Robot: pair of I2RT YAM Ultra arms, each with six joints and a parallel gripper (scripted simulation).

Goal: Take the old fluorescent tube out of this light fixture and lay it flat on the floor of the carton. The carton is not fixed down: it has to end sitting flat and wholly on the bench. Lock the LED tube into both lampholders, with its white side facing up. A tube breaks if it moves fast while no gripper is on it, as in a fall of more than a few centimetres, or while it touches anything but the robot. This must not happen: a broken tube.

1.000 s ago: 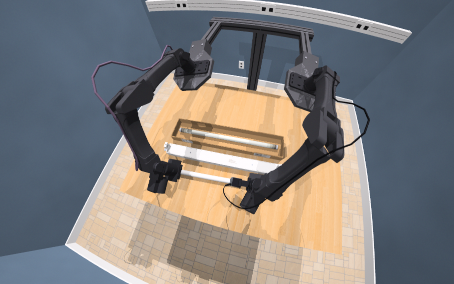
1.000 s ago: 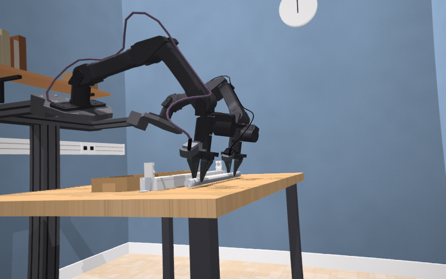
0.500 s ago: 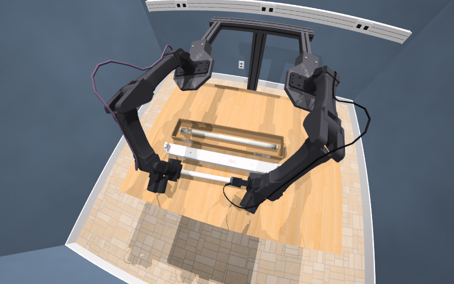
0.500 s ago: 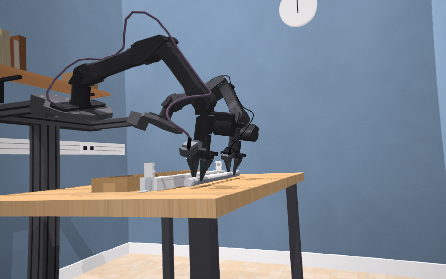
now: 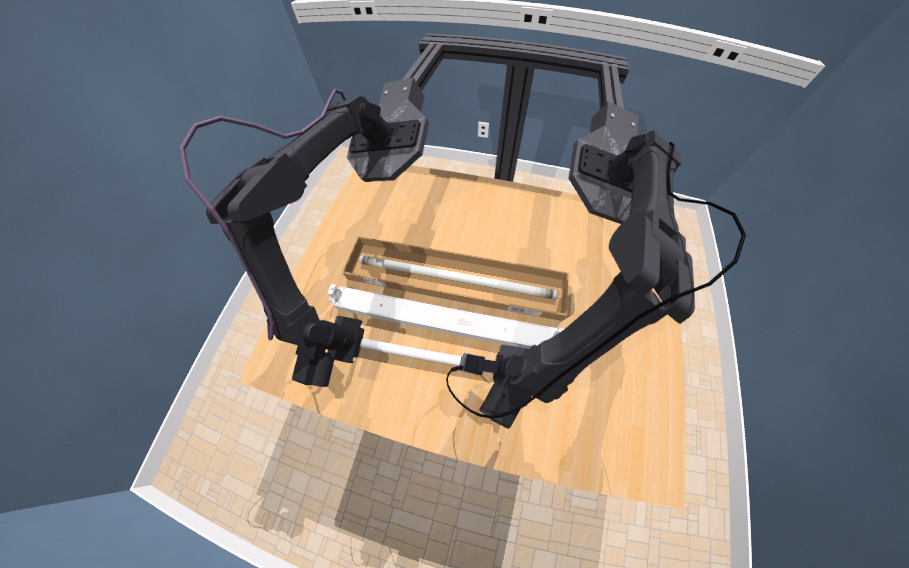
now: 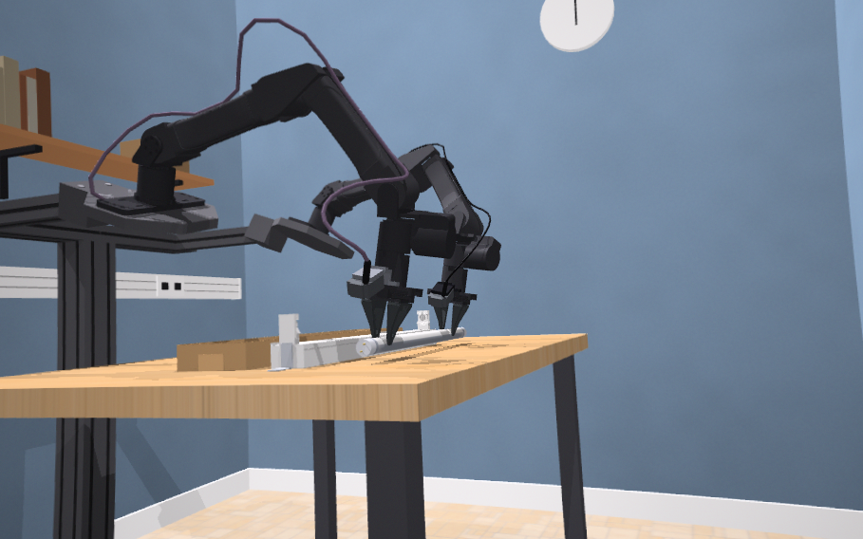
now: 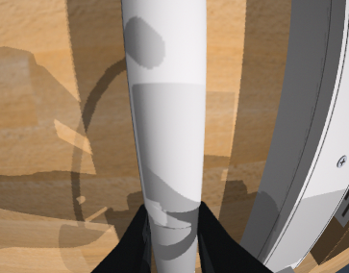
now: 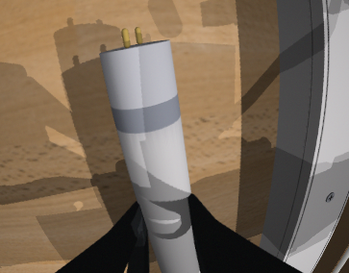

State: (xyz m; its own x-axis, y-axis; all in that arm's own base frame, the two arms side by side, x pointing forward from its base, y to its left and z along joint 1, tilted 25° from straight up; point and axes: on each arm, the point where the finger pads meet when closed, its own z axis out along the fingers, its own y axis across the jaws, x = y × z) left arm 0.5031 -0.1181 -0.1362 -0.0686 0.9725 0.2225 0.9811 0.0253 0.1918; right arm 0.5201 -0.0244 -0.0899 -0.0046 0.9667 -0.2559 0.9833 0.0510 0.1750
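My left gripper is now 10 mm short of the LED tube, 170 mm to the left of it and 10 mm above it. From my left hand the other things lie so: light fixture 100 mm behind, 190 mm to the right, 20 mm above; then brown carton 230 mm behind, 190 mm to the right, 10 mm below; then old fluorescent tube 230 mm behind, 190 mm to the right, 20 mm below.
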